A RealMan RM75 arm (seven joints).
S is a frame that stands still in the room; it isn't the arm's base.
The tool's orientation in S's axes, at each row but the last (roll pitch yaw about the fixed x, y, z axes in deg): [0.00 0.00 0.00]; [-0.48 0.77 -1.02]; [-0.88 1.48 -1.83]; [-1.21 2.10 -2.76]
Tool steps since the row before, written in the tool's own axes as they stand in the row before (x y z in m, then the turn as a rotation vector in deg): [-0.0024 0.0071 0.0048 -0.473 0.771 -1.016]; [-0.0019 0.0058 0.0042 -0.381 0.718 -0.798]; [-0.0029 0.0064 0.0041 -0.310 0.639 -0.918]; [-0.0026 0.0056 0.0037 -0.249 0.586 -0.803]
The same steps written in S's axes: [-0.0024 0.0071 0.0048 -0.473 0.771 -1.016]; [-0.0017 0.0059 0.0042 -0.379 0.718 -0.799]; [-0.0026 0.0065 0.0041 -0.314 0.635 -0.919]; [-0.0022 0.0058 0.0037 -0.251 0.582 -0.806]
